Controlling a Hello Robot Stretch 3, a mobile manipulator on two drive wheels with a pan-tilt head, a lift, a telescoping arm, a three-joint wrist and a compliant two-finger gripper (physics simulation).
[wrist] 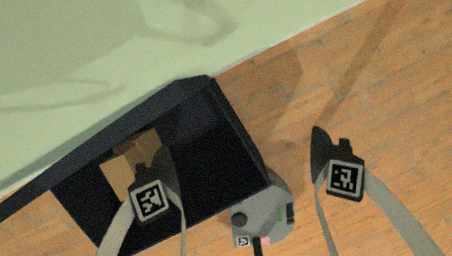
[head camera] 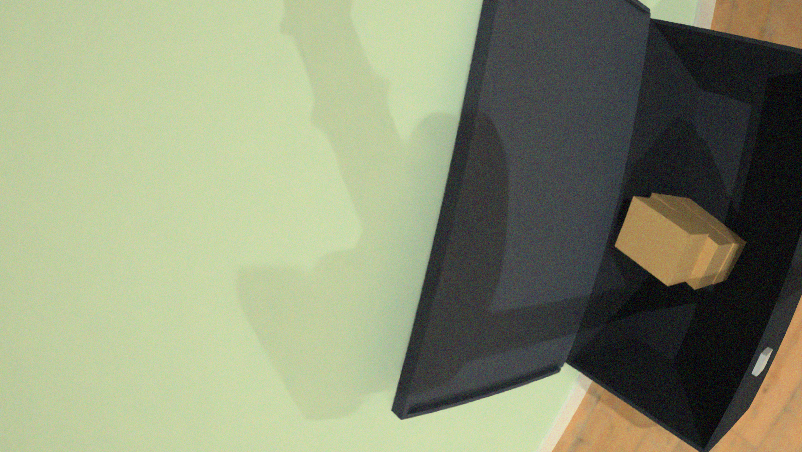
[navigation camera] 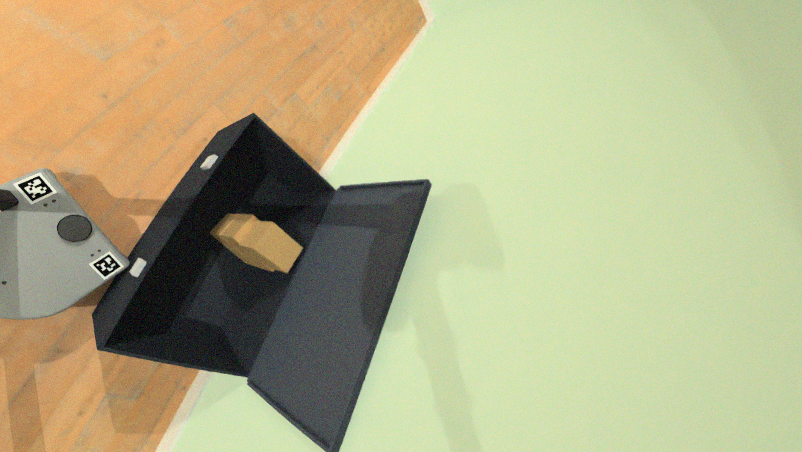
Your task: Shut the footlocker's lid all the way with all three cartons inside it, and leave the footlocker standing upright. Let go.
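Observation:
The dark footlocker (head camera: 735, 409) (navigation camera: 172, 218) (wrist: 215, 175) stands upright on the floor. Its lid (head camera: 561, 168) (navigation camera: 336, 280) (wrist: 115, 130) is open, tilted back toward the green wall. The tan cartons (head camera: 662, 241) (navigation camera: 263, 241) (wrist: 120, 172) sit close together inside, near the middle; they overlap, so their separate outlines are hard to tell. My gripper (wrist: 241, 155) is open and empty, above the footlocker and its side. In the wrist view, its left finger covers part of the cartons and its right finger shows over the floor. The gripper does not show in the head or navigation view.
The green wall (head camera: 168, 168) (navigation camera: 589, 224) (wrist: 65, 45) rises behind the lid. My grey base (navigation camera: 33, 252) (wrist: 265, 212) is close to the footlocker's front. White latches (navigation camera: 209, 162) (navigation camera: 137, 267) are on its front wall. Wood floor (navigation camera: 140, 67) (wrist: 390, 100) extends around it.

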